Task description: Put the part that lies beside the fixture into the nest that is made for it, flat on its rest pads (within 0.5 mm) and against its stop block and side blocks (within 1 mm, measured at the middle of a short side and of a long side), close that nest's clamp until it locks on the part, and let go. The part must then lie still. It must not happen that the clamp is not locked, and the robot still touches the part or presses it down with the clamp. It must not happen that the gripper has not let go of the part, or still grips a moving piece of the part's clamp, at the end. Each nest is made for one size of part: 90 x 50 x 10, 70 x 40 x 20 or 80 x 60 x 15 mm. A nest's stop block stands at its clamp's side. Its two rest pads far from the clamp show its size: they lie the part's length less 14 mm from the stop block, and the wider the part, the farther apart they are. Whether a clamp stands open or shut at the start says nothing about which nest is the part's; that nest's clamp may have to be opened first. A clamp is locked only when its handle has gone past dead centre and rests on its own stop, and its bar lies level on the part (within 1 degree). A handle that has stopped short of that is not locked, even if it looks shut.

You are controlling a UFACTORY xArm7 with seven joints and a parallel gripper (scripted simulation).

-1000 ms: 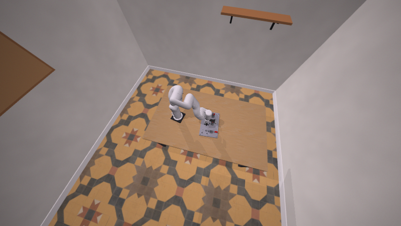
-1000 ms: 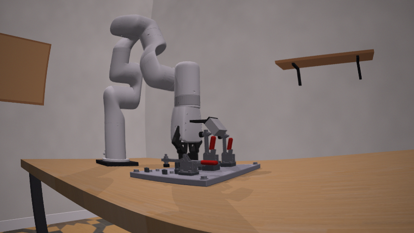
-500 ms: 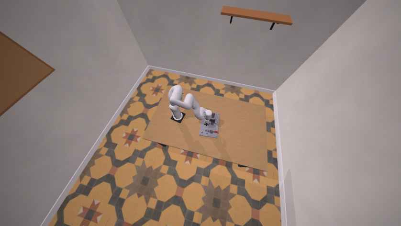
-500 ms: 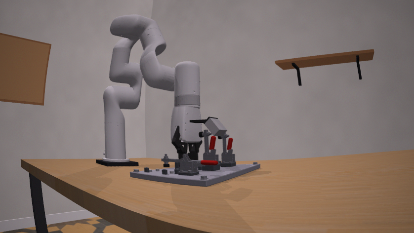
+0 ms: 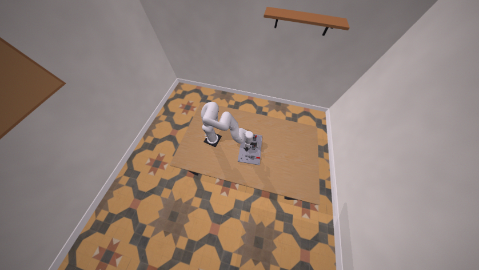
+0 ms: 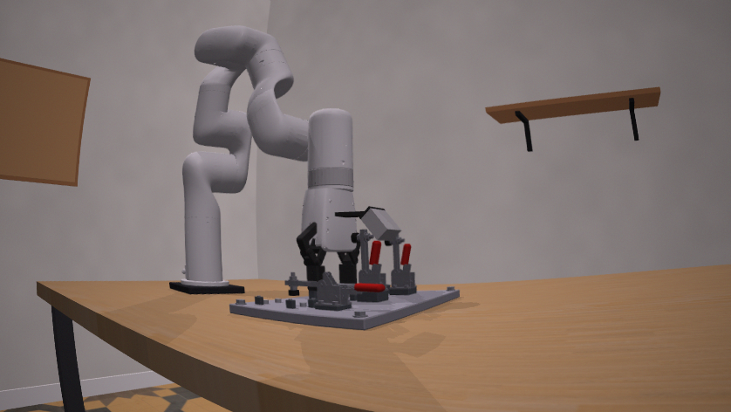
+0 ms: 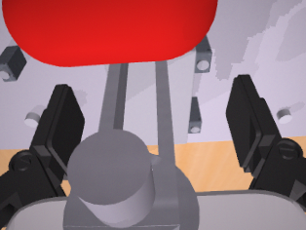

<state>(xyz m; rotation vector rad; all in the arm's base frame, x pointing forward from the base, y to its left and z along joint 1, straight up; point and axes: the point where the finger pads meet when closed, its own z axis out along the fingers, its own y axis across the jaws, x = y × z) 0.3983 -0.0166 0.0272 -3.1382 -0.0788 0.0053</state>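
My hand is 1 cm above the part. The rest, counted from my hand: grey fixture plate: 4 cm ahead, 4 cm below; toggle clamp: 8 cm ahead, 11 cm to the right.
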